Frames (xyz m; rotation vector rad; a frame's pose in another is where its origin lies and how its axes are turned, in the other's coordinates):
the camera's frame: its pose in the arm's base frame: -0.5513 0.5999 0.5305 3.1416 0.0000 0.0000
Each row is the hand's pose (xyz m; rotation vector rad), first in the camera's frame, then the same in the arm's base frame.
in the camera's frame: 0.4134 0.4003 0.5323 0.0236 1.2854 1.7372
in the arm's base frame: -0.1379 0.1996 -0.0018 -1.4701 2.2143 -1.6384
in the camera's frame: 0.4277 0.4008 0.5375 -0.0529 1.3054 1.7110
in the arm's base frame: -0.1236 0.1991 -0.0070 1.4706 -2.1681 1.6542
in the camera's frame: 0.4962 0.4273 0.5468 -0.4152 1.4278 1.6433
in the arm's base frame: -0.0551 0.1726 -0.0163 1.2699 -1.8877 1.6402
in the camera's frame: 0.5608 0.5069 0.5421 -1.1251 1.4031 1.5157
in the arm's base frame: 0.0095 0.0930 -0.0116 0.9546 -1.4764 1.3667
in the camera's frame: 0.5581 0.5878 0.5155 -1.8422 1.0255 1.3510
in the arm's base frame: 0.0068 0.0121 0.0150 0.6984 -1.1419 0.8668
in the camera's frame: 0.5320 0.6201 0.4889 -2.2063 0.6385 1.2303
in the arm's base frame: -0.0193 -0.0202 0.0416 0.5646 -0.9708 0.5038
